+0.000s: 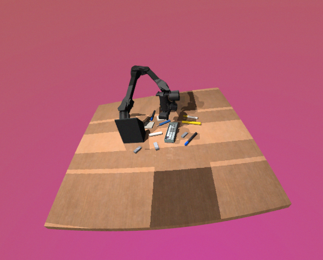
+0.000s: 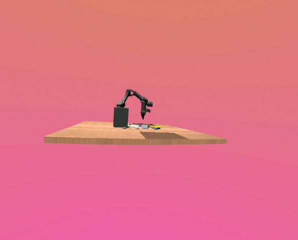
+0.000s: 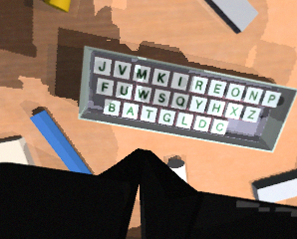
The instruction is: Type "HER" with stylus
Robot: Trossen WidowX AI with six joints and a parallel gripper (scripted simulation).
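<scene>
The blue stylus lies 80 mm below my gripper tip, 70 mm to the left of it and 60 mm behind it. From my gripper tip the other things lie so: white stick: 100 mm behind, 80 mm below, 40 mm to the right; grey block: 110 mm ahead, 90 mm below, 80 mm to the right.
</scene>
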